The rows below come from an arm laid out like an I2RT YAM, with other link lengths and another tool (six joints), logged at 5 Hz.
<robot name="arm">
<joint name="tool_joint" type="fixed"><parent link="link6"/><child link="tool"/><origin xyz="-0.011 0.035 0.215" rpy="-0.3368 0 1.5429"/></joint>
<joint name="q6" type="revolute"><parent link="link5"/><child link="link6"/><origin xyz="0.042 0 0.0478" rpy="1.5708 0 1.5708"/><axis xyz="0 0 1"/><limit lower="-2.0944" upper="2.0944"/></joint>
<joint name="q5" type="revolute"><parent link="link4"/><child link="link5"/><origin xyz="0.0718 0.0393 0.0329" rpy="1.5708 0 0"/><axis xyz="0 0 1"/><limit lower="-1.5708" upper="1.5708"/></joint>
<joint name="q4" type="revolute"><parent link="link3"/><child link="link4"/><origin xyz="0.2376 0.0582 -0.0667" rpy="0 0 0"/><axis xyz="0 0 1"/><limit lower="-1.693" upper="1.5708"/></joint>
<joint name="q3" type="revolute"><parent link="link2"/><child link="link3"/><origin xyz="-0.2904 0 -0.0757" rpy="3.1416 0 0"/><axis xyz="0 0 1"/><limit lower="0" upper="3.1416"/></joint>
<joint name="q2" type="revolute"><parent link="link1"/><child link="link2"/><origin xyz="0.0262 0.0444 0.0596" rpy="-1.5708 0 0"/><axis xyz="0 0 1"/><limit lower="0" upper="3.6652"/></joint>
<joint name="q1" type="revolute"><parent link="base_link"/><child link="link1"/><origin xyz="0 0 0.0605" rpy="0 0 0"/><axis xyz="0 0 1"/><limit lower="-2.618" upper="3.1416"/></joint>
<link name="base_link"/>
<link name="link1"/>
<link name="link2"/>
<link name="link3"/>
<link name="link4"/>
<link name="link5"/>
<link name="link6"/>
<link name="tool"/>
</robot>
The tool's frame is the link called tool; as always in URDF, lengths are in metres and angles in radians.
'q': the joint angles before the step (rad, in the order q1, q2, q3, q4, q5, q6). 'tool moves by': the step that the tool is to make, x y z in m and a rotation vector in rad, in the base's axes. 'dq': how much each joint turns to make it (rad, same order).
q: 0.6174 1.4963 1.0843 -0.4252 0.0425 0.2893
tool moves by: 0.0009 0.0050 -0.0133 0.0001 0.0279 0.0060
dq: -0.0027 0.0407 -0.0003 0.0182 -0.0179 0.0042
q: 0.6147 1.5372 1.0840 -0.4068 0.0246 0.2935
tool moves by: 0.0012 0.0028 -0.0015 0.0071 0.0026 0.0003
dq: -0.0001 0.0087 0.0001 0.0104 -0.0058 0.0045
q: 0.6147 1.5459 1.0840 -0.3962 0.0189 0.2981
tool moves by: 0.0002 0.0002 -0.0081 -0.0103 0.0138 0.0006
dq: 0.0002 0.0214 0.0003 0.0039 0.0001 -0.0006
